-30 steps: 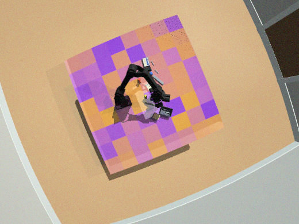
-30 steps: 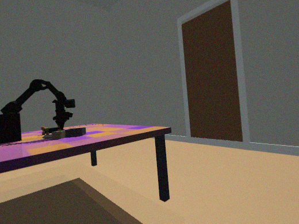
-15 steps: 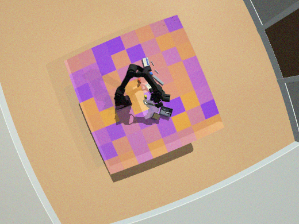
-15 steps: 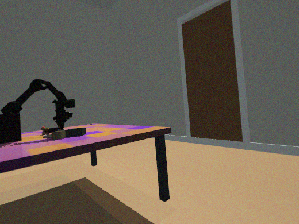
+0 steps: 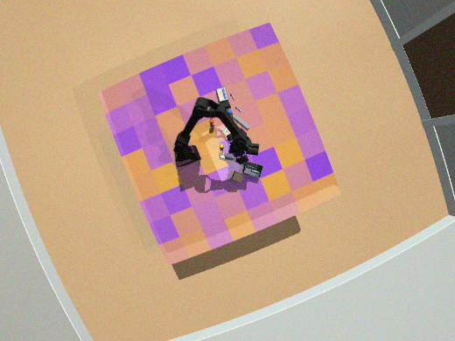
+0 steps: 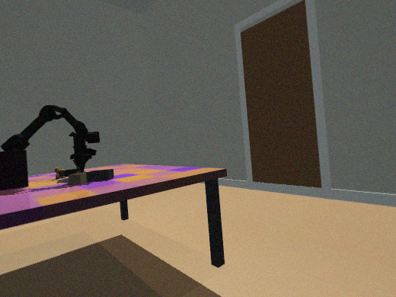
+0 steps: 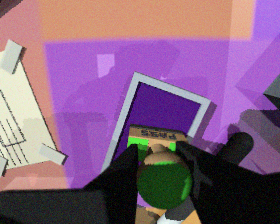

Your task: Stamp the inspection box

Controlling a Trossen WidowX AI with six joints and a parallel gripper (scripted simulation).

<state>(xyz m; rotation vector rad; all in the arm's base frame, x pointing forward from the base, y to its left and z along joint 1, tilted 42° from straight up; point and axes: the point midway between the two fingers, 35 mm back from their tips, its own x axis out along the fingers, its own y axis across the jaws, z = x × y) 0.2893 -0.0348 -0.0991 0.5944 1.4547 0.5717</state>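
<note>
The ink pad is 30 mm below my gripper tip. Also, from my gripper tip: green stamp right at my gripper tip; then white card 130 mm to the left, 40 mm below, 20 mm ahead; then yellow-topped stamp 80 mm behind, 50 mm to the left, 20 mm below.
</note>
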